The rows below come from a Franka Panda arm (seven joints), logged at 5 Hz.
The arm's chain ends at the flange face. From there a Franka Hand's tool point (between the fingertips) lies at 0.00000 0.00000 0.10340 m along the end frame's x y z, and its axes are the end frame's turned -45 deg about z.
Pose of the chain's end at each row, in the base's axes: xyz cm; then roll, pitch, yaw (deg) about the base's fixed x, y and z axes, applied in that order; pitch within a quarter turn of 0, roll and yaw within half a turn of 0:
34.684 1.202 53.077 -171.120 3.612 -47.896
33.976 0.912 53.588 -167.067 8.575 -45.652
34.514 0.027 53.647 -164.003 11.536 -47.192
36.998 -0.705 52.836 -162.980 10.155 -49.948
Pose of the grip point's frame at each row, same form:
35.437 2.750 42.881 -171.153 -3.692 -3.462
34.581 3.604 43.623 -164.796 -2.927 -2.016
35.254 3.422 43.908 -160.564 -2.839 -4.305
38.193 2.577 43.104 -160.766 -4.535 -7.240

